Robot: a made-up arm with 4 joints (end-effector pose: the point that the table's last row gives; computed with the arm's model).
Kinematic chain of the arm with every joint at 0, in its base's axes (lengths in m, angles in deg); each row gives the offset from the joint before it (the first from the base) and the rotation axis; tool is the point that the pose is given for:
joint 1: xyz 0 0 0.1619 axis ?
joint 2: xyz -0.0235 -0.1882 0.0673 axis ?
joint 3: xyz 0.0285 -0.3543 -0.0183 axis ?
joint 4: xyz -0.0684 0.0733 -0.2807 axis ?
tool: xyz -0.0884 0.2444 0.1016
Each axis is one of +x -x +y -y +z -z.
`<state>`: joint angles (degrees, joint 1 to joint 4).
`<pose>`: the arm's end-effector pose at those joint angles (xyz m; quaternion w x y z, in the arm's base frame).
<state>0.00 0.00 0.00 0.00</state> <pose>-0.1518 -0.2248 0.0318 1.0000 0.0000 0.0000 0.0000</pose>
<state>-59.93 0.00 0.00 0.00</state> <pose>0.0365 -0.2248 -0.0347 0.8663 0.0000 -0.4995 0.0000</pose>
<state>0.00 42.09 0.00 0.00</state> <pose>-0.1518 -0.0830 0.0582 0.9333 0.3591 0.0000 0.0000</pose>
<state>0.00 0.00 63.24 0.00</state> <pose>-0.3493 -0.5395 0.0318 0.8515 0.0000 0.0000 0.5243</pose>
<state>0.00 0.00 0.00 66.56</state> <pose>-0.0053 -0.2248 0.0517 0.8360 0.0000 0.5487 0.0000</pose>
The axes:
joint 1: +y
joint 2: +x
joint 3: +z
joint 4: +y

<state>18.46 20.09 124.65 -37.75</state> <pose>-0.2710 -0.7518 -0.2002 0.4250 0.4823 -0.2289 0.7310</pose>
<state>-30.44 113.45 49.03 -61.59</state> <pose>-0.2778 0.2312 -0.0876 0.0971 0.7939 -0.6001 0.0151</pose>
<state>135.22 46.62 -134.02 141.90</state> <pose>-0.5617 -0.3789 0.4595 0.5100 -0.2035 0.0357 0.8350</pose>
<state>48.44 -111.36 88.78 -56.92</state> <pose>0.3094 -0.2839 0.8598 0.4445 -0.0441 0.5464 0.7085</pose>
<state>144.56 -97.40 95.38 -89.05</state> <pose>0.6274 -0.4992 -0.2104 0.1344 0.6637 0.6985 0.2313</pose>
